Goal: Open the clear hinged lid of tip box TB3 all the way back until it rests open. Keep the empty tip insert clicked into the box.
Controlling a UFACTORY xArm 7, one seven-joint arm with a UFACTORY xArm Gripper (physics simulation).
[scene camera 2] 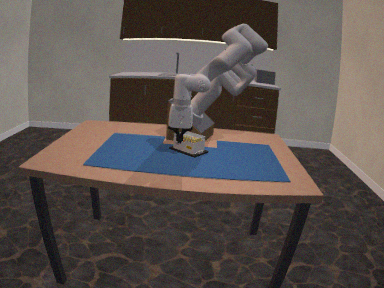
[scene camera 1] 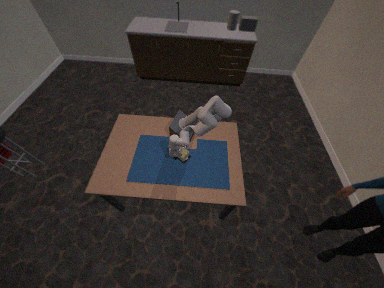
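Seen in the pictures: gripper, between the fingertips: (scene camera 2: 179,142) (scene camera 1: 175,158); arm's base, origin of its link: (scene camera 2: 193,110) (scene camera 1: 184,124).
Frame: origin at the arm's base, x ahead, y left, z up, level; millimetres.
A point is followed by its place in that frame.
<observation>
The tip box TB3 (scene camera 1: 184,154) @[x 290, y 63, z -63 mm] (scene camera 2: 194,144) @[x 317, y 60, z -78 mm] is a small pale box with a yellow label and yellow at its top. It stands upright on a thin dark base on the blue mat (scene camera 1: 210,165) @[x 311, y 309, z -140 mm] (scene camera 2: 240,162) @[x 336, y 275, z -140 mm]. My gripper (scene camera 2: 179,140) @[x 334, y -5, z -81 mm] is shut and empty, pointing down, with its black fingertips at the left end of the box, against it or right in front of it. In scene camera 1 the wrist hides the fingers. The clear lid and the tip insert are too small and dim to tell apart, so the lid's angle cannot be told.
The mat lies on a wooden table (scene camera 1: 110,165) @[x 486, y -568, z -143 mm] (scene camera 2: 60,160) @[x 598, y -504, z -143 mm]. A brown box with a grey slanted panel (scene camera 1: 178,121) @[x 9, y -52, z 41 mm] (scene camera 2: 204,123) @[x 29, y 69, z -57 mm] stands behind the gripper, close to the arm. A kitchen counter (scene camera 1: 210,31) is at the back. A person (scene camera 1: 350,220) stands at the right.
</observation>
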